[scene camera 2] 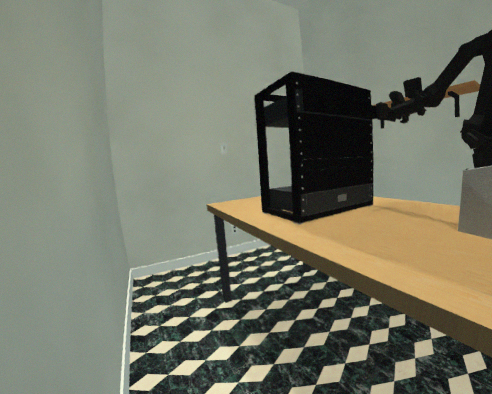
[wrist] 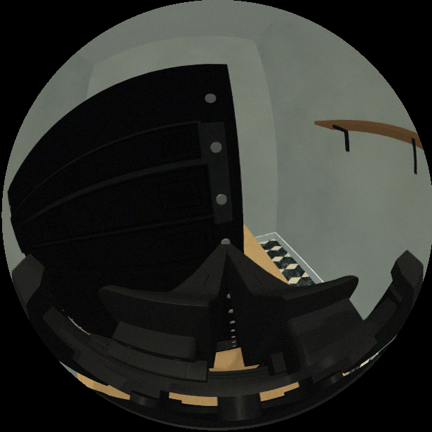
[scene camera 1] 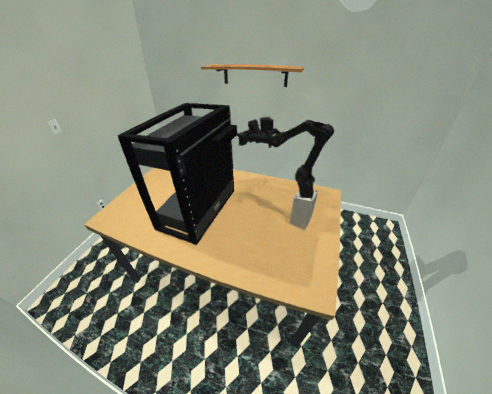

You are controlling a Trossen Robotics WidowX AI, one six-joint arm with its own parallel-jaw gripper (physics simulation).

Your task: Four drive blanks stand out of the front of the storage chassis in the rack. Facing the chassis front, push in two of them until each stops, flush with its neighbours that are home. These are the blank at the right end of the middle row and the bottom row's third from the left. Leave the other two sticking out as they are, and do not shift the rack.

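Where they show: gripper, between the fingertips: [scene camera 2: 377,118] [scene camera 1: 236,134]; arm's base, origin of its link: [scene camera 2: 490,166] [scene camera 1: 306,194].
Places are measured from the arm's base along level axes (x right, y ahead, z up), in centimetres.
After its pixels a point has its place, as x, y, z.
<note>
The black rack [scene camera 1: 187,210] @[-38.9, 46.7, 4.6] [scene camera 2: 296,170] @[-39.2, 47.2, 0.6] [wrist: 236,200] stands upright on the table. In the wrist view the storage chassis [wrist: 217,172] shows its right mounting ear with round screws, beside very dark rows split by thin ridges. Faint rectangular outlines show in the rows. Which blanks stand out, and how far, is too dark to tell. My gripper [scene camera 1: 240,138] @[8.6, 44.4, 22.6] [scene camera 2: 375,112] @[8.6, 44.4, 22.6] [wrist: 224,250] is shut and empty. It is at the upper right of the rack front, with its tips in front of the right-hand screw column in the wrist view. Whether the tips touch anything is unclear.
The wooden table [scene camera 1: 265,240] @[-21.0, 14.6, -20.8] [scene camera 2: 400,250] @[-32.8, 9.9, -20.8] bears the rack and the arm's grey pedestal [scene camera 1: 303,211] @[-5.1, -0.5, -7.7] [scene camera 2: 475,202] @[-4.7, 1.8, -10.7]. A grey unit [scene camera 1: 216,206] @[-14.7, 47.7, -13.1] [scene camera 2: 325,199] @[-24.8, 47.1, -12.5] with a light label sits at the rack's bottom. A wall shelf [scene camera 1: 252,67] [wrist: 370,126] hangs behind.
</note>
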